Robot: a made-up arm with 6 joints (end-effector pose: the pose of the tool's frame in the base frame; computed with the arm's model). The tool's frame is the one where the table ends. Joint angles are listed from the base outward.
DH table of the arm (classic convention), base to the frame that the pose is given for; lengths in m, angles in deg. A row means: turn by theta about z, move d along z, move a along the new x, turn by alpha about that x. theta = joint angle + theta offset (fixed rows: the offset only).
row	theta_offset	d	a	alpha
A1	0	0.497	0	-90
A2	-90	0	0.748	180
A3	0	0	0	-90
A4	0	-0.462	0	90
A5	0	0.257	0	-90
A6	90	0	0	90
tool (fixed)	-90	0	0	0
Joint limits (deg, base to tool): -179.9..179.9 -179.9..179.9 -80..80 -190..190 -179.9..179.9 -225..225
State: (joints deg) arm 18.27 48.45 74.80 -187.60 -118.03 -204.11
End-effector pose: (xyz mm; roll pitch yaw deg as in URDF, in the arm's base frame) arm 830.5 542.4 1228.6 -164.22 -35.13 -153.52
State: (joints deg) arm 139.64 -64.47 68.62 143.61 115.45 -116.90
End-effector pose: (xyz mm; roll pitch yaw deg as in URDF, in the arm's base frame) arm 705.7 -871.2 1052.6 -87.45 -10.53 172.66
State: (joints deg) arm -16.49 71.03 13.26 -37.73 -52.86 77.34
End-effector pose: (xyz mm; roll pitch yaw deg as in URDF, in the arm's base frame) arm 729.3 -427.9 265.5 64.79 57.88 96.93
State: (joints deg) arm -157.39 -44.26 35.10 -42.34 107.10 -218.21
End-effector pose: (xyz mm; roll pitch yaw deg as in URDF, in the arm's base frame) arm 173.1 277.9 1454.8 30.97 9.12 63.30
